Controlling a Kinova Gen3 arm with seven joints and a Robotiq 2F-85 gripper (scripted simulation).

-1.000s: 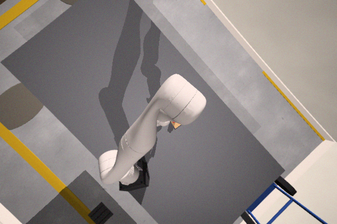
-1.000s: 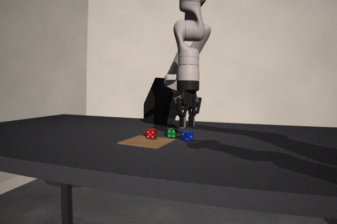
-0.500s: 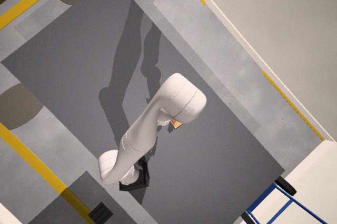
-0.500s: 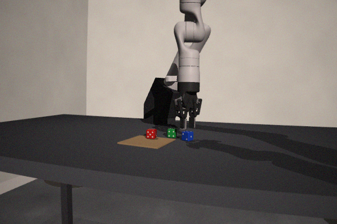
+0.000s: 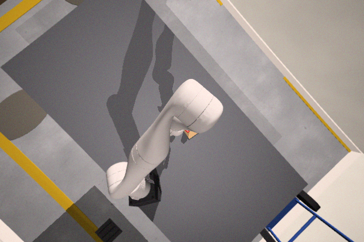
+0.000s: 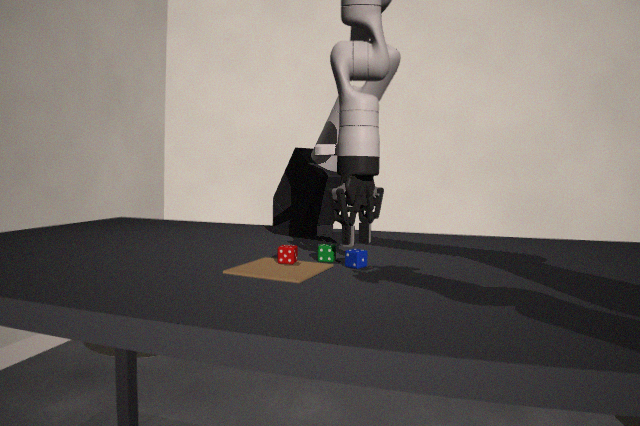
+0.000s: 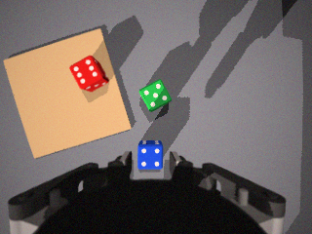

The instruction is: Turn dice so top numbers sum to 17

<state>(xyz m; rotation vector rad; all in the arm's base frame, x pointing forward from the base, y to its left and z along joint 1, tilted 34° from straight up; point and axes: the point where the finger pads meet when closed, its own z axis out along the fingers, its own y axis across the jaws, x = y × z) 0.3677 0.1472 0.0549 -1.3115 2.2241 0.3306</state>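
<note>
The blue die is 40 mm below my hand. From my hand the other things lie so: red die (30 mm ahead, 120 mm to the right, 40 mm below); green die (30 mm behind, 60 mm to the right, 40 mm below); tan mat (70 mm ahead, 120 mm to the right, 50 mm below).
</note>
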